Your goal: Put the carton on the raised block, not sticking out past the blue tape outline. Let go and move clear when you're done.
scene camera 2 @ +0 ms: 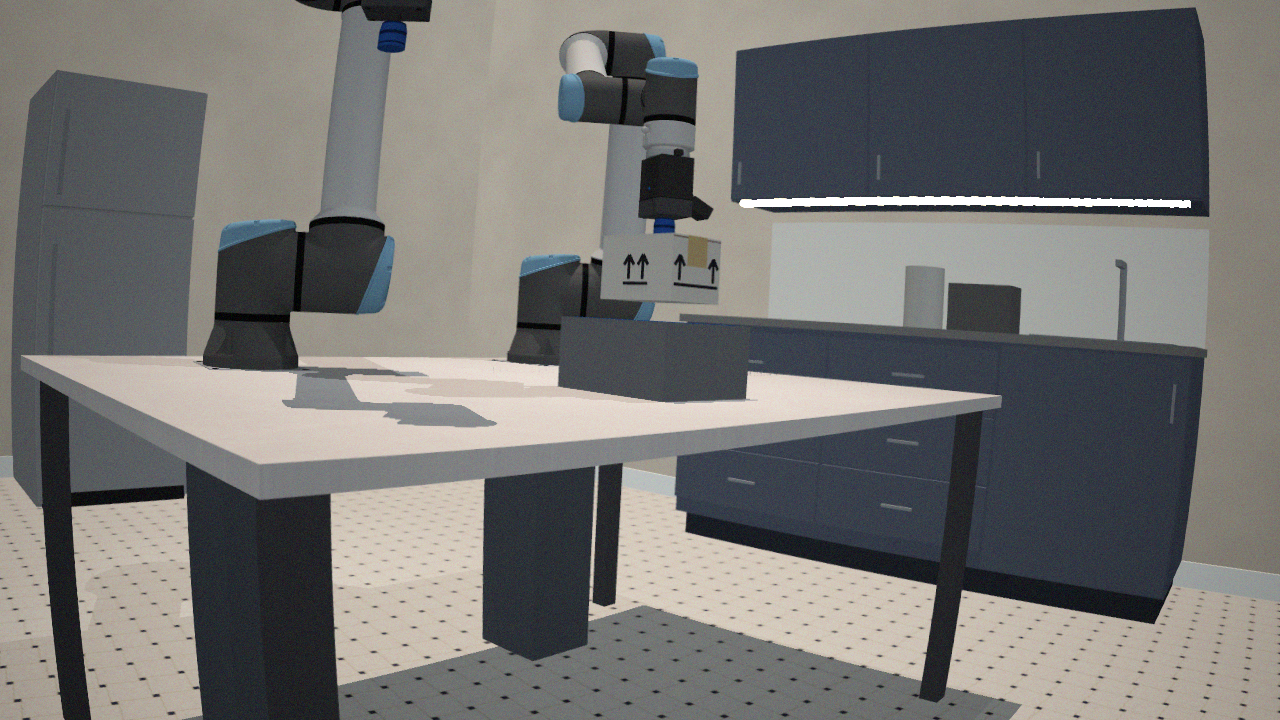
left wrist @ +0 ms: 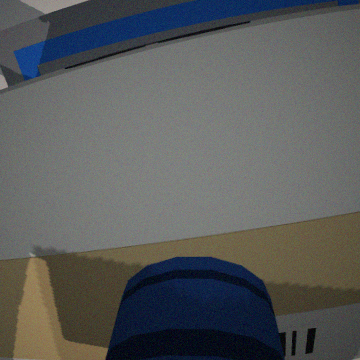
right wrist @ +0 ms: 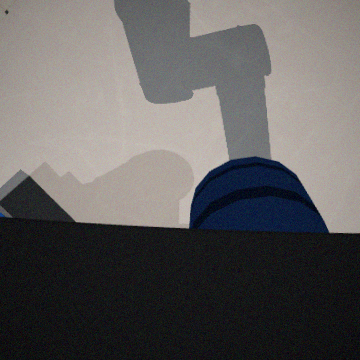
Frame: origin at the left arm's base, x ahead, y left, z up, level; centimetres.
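Where they show: left hand, tool point: [left wrist: 194, 269]; right hand, tool point: [scene camera 2: 391, 48] [right wrist: 247, 208]; left arm's base, link origin: [scene camera 2: 544, 362]; right arm's base, link origin: [scene camera 2: 250, 366].
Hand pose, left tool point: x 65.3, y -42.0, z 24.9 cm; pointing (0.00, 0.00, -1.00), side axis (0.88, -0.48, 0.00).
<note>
Things, the pixels of their centre, and the offset from my left tool point. "pt": a spot on its surface instead. Level surfaces: height alone.
- light grey carton, body centre: [left wrist: 191, 194] [scene camera 2: 660, 269] dx -0.2, dy -0.1, dz -4.2 cm
- dark grey raised block, body centre: [left wrist: 198, 112] [scene camera 2: 652, 357] [right wrist: 30, 243] dx -0.1, dy -1.0, dz -18.9 cm
- blue tape outline, surface spot: [left wrist: 150, 25] pt dx -0.5, dy +6.8, dz -12.9 cm
- pale table, surface height: dz -24.9 cm
A light grey carton [scene camera 2: 660, 270] [left wrist: 175, 140] with arrow marks and tan tape hangs upright from my left gripper [scene camera 2: 663, 227] [left wrist: 195, 280], a blue suction cup on its top face. The carton is a small gap above the dark grey raised block [scene camera 2: 648, 358] [left wrist: 90, 17] [right wrist: 35, 200]. Part of the blue tape outline [left wrist: 150, 25] shows past the carton's far edge in the left wrist view. The rest of the outline is hidden beneath the carton there. My right gripper [scene camera 2: 391, 39] [right wrist: 256, 187], also a blue suction cup, is open and empty, high at the picture's upper left.
The block stands on the pale table [scene camera 2: 358, 447], near its right back part. The right arm's base [scene camera 2: 250, 344] stands at the table's left back. Behind are a fridge [scene camera 2: 116, 268], a blue counter [scene camera 2: 877, 420] and wall cabinets [scene camera 2: 966, 116]. Arm shadows cross the table.
</note>
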